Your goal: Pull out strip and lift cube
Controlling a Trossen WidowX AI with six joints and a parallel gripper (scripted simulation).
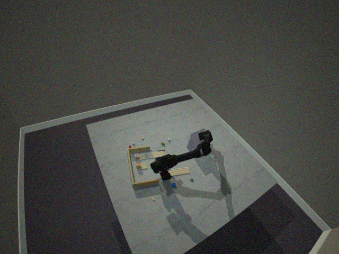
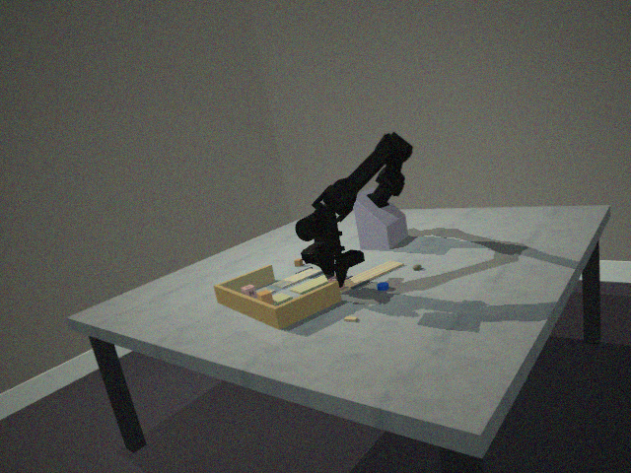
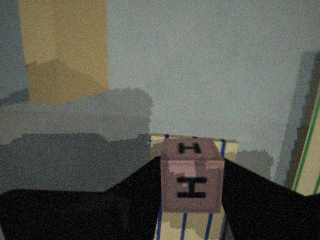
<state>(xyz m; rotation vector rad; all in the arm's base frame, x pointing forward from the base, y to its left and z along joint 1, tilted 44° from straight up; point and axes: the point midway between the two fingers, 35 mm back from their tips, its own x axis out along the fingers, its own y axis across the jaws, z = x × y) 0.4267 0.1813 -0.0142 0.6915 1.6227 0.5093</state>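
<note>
My gripper tip is 4 cm past the blue disc, 12 cm to the right of it and 1 cm above it. Also, from my gripper tip: brown bit (19 cm behind, 14 cm to the left, 1 cm below); then red piece (13 cm ahead, 34 cm to the right).
</note>
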